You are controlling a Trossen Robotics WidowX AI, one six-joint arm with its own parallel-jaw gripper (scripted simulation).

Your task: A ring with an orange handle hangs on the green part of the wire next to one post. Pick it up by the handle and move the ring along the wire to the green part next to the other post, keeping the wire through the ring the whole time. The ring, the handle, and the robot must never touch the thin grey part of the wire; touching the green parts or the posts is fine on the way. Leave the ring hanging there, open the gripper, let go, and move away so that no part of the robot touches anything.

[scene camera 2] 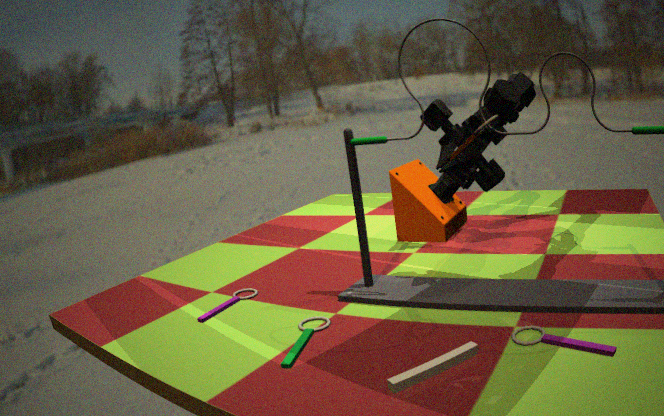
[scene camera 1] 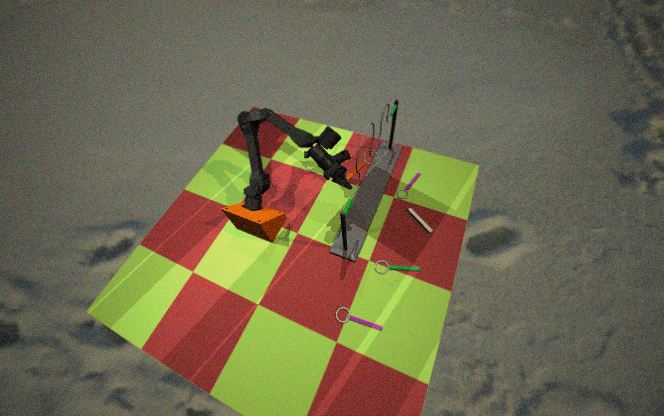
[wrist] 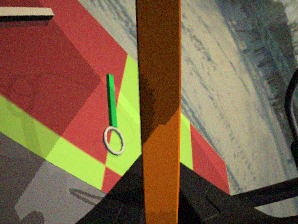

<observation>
In view: my gripper (scene camera 2: 439,169), a bar (scene camera 2: 431,368) and a purple-handled ring (scene camera 2: 555,340).
My gripper also shows in scene camera 1 (scene camera 1: 351,188) and in the wrist view (wrist: 153,163).
</observation>
